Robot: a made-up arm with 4 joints.
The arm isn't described. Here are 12 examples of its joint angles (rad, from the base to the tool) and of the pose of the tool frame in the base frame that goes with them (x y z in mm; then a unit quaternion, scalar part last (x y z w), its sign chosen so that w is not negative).
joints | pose
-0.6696 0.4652 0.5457 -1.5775 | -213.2 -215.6 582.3 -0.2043 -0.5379 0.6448 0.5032
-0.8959 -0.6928 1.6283 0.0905 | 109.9 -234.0 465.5 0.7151 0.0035 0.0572 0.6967
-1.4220 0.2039 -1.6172 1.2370 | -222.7 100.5 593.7 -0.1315 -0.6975 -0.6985 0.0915
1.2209 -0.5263 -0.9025 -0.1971 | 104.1 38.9 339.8 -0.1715 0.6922 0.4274 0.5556
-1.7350 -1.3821 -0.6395 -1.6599 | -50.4 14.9 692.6 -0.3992 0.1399 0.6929 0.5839
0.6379 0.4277 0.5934 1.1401 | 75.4 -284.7 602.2 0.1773 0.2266 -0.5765 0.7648
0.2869 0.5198 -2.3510 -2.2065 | -34.3 98.5 484.3 -0.4246 0.8223 0.2913 0.2423
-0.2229 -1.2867 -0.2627 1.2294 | 239.1 -100.2 440.1 -0.3587 0.3344 -0.3530 0.7968
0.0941 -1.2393 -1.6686 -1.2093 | 1.2 119.3 429.8 -0.2603 0.5869 0.7532 0.1433
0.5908 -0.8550 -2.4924 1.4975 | -80.9 154.6 376.3 -0.5953 -0.3543 0.3034 0.6543
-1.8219 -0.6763 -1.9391 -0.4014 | -17.1 117.3 571.2 -0.7813 -0.1941 -0.3027 0.5101
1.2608 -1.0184 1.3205 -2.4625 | -117.9 -260.2 432.5 0.8025 -0.0209 0.1047 0.5870
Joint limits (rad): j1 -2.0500..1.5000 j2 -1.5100..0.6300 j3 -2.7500..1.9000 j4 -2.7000..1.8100
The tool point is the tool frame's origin. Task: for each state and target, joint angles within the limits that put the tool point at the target. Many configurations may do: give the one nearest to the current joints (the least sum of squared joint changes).
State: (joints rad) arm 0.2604 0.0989 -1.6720 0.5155
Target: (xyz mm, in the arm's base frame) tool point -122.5 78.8 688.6
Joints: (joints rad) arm -0.3629 0.6300 -1.4416 0.5697
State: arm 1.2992 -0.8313 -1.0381 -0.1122
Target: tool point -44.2 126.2 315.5
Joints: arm 1.0239 -1.1638 -1.4800 0.3055
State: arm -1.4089 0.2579 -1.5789 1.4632
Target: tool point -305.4 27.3 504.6
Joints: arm -1.8682 0.1438 -1.0885 0.8179
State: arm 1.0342 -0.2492 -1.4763 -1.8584
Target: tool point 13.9 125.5 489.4
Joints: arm 0.9289 -0.3588 -1.9765 -2.6716
